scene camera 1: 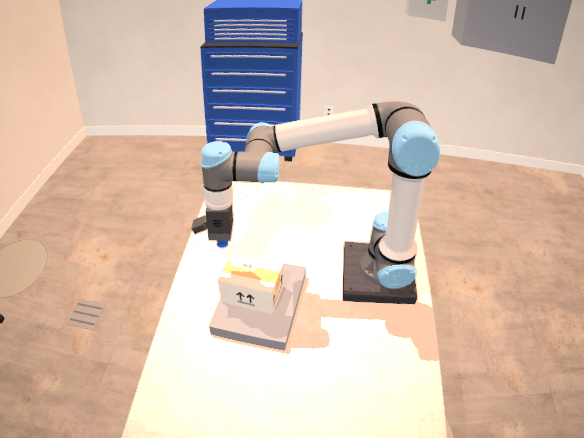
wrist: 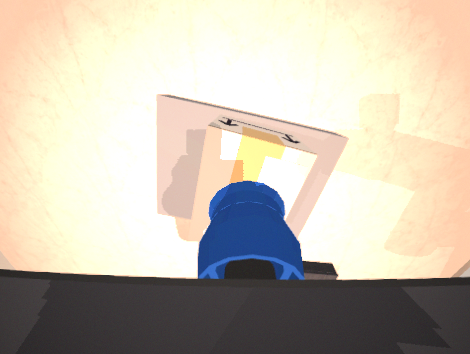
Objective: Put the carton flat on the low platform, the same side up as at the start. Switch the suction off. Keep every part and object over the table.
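Places are measured from the arm's base along level axes (x ahead, y left, z up), in metres.
Pixels of known places: hand at its tool point: [scene camera 1: 222, 243] [wrist: 246, 214].
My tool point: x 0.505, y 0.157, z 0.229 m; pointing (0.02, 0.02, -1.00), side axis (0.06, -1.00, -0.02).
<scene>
For each thing: its top centre in the pictures, then the offset to it from my tool point. Level surfaces: height alone.
- white carton at its top centre: [wrist: 242, 204] [scene camera 1: 250, 271] dx -0.077, dy -0.004, dz -0.113 m
- low grey platform at its top centre: [wrist: 239, 181] [scene camera 1: 259, 295] dx -0.100, dy +0.001, dz -0.220 m
- pale table at its surface level: dz -0.268 m
The white carton [scene camera 1: 266, 299] [wrist: 255, 151], with a yellow strip on its top, sits flat on the low grey platform [scene camera 1: 250, 327] [wrist: 172, 117], toward the platform's back left in the scene view. The two arrows on its front face point up. My gripper, a blue suction cup [scene camera 1: 222, 244] [wrist: 247, 192], hangs apart from the carton, above and behind its left part in the scene view. The cup carries nothing and is open. In the wrist view the cup hides part of the carton and of the platform.
The arm's dark base plate [scene camera 1: 356, 286] stands on the pale table [scene camera 1: 280, 390] to the right of the platform. Arm shadows fall on the table and platform. A blue drawer cabinet [scene camera 1: 252, 82] stands on the floor behind the table.
</scene>
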